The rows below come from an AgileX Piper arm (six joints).
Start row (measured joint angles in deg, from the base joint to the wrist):
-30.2, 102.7, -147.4, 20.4, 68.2, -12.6
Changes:
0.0, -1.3, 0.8, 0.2, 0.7, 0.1
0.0, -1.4, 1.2, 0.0, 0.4, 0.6
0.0, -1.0, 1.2, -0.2, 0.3, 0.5
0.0, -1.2, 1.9, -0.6, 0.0, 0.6
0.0, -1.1, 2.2, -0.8, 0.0, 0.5
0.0, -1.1, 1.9, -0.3, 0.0, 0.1
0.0, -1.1, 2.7, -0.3, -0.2, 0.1
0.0, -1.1, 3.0, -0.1, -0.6, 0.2
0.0, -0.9, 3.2, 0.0, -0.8, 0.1
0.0, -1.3, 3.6, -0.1, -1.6, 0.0
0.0, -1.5, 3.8, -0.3, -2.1, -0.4
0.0, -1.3, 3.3, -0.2, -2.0, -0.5
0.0, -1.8, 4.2, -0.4, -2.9, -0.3
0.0, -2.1, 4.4, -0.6, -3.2, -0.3
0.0, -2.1, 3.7, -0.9, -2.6, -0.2
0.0, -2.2, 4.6, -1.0, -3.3, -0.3
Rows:
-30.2, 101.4, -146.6, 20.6, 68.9, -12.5
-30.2, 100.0, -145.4, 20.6, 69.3, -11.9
-30.2, 99.0, -144.2, 20.4, 69.6, -11.4
-30.2, 97.8, -142.3, 19.8, 69.6, -10.8
-30.2, 96.7, -140.1, 19.0, 69.6, -10.3
-30.2, 95.6, -138.2, 18.7, 69.6, -10.2
-30.2, 94.5, -135.5, 18.4, 69.4, -10.1
-30.2, 93.4, -132.5, 18.3, 68.8, -9.9
-30.2, 92.5, -129.3, 18.3, 68.0, -9.8
-30.2, 91.2, -125.7, 18.2, 66.4, -9.8
-30.2, 89.7, -121.9, 17.9, 64.3, -10.2
-30.2, 88.4, -118.6, 17.7, 62.3, -10.7
-30.2, 86.6, -114.4, 17.3, 59.4, -11.0
-30.2, 84.5, -110.0, 16.7, 56.2, -11.3
-30.2, 82.4, -106.3, 15.8, 53.6, -11.5
-30.2, 80.2, -101.7, 14.8, 50.3, -11.8

